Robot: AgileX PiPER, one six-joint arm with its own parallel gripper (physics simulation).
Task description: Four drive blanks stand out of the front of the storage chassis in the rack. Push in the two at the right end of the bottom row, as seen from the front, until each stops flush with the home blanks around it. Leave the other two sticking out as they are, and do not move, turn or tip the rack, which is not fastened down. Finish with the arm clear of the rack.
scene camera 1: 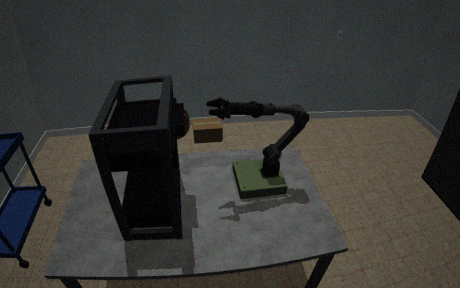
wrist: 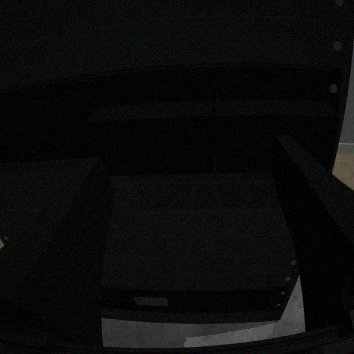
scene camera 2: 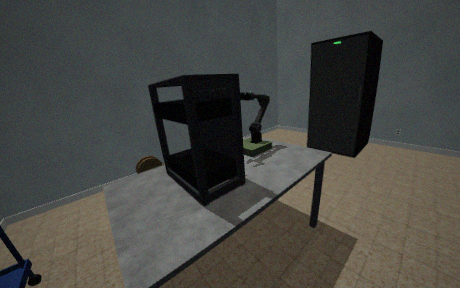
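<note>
The dark rack (scene camera 1: pixel 165 102) (scene camera 2: pixel 194 140) stands upright on the table, its front toward the arm. In the wrist view, a very dark band (wrist: pixel 275 108) with a slightly lighter upper face, split by a thin vertical line, crosses the rack front above a plain panel (wrist: pixel 195 235). The picture is too dark to tell single drive blanks or how far each stands out. My gripper (scene camera 1: pixel 210 107) (wrist: pixel 188 164) is open and empty, its fingers pointing at the rack front. In scene camera 1 a gap shows between fingertips and rack. In scene camera 2 the rack hides the fingertips.
The arm stands on a green base (scene camera 1: pixel 250 180) (scene camera 2: pixel 257 146) on the grey table (scene camera 1: pixel 280 235) (scene camera 2: pixel 150 225). A cardboard box (scene camera 1: pixel 208 132) shows beyond the table. A blue cart (scene camera 1: pixel 22 200) is at the left, a tall black cabinet (scene camera 1: pixel 445 160) (scene camera 2: pixel 332 95) beyond the arm.
</note>
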